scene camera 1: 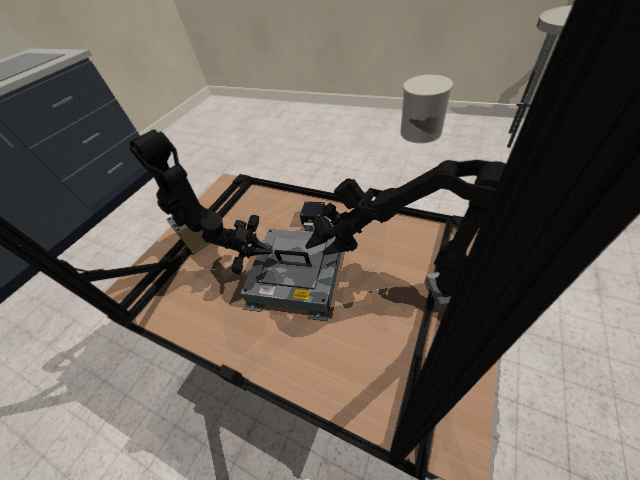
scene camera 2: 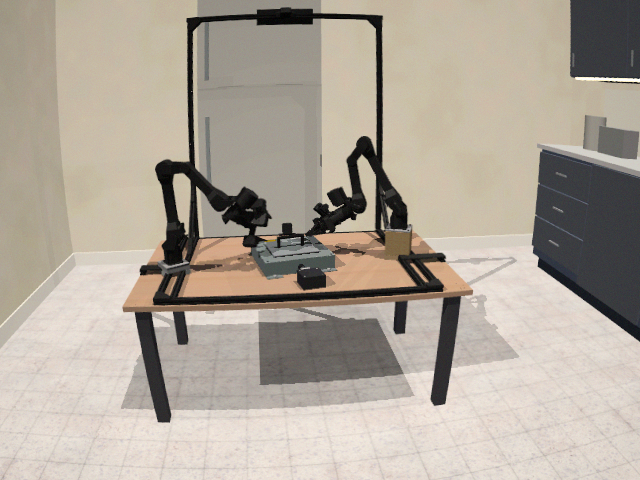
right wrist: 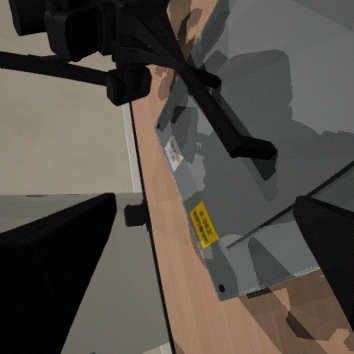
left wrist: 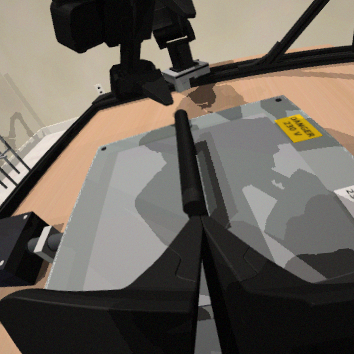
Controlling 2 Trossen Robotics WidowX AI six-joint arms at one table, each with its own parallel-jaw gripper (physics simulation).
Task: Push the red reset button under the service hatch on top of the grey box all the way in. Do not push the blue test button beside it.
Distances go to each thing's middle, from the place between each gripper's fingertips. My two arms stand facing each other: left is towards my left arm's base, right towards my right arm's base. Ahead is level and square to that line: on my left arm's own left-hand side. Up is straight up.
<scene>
Right now the grey box (scene camera 1: 317, 301) is 110 mm below my right hand, 80 mm to the left of it and 60 mm ahead of it.
I see my left gripper 70 mm to the left of the grey box, 70 mm short of it and 70 mm above it.
</scene>
